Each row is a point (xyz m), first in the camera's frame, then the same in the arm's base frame.
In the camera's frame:
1: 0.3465 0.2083 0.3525
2: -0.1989 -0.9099 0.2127
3: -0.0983 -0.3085 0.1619
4: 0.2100 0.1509 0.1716
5: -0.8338 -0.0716 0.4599
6: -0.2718 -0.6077 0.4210
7: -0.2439 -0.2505 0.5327
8: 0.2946 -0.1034 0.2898
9: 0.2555 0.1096 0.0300
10: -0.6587 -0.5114 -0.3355
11: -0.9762 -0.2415 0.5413
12: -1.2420 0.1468 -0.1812
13: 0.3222 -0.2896 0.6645
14: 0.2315 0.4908 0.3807
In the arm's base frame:
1: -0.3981 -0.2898 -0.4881
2: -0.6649 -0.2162 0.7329
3: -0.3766 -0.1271 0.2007
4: -0.3357 -0.1110 -0.3509
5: 0.3635 -0.3973 0.4561
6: -0.4105 -0.4028 0.5317
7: -0.2066 -0.4909 0.2292
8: -0.5525 -0.2472 -0.2085
9: -0.4045 0.0268 -0.3405
10: -0.0872 0.3643 0.7274
11: 0.3752 -0.4876 0.6740
12: 0.7848 0.2631 0.5641
13: -0.6688 -0.6338 -0.0954
14: -0.1323 -0.2974 -0.6401

